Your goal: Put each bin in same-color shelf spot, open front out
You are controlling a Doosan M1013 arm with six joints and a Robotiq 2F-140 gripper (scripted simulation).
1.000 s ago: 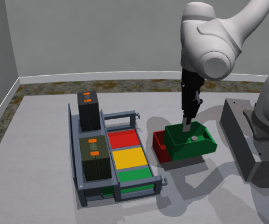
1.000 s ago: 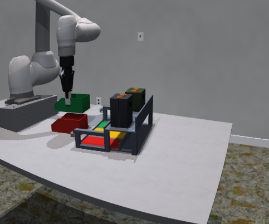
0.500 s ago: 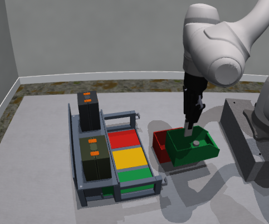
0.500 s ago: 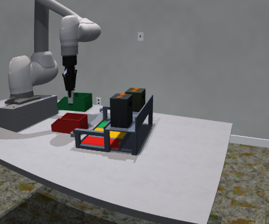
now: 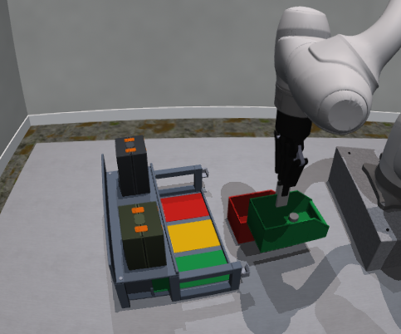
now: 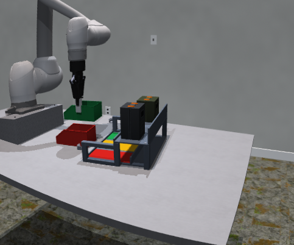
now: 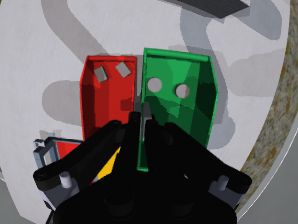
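My gripper is now 2 cm past the green bin, 5 cm to the right of it and 4 cm above it. Also, from my hand: red bin (2 cm ahead, 6 cm to the right, 12 cm below).
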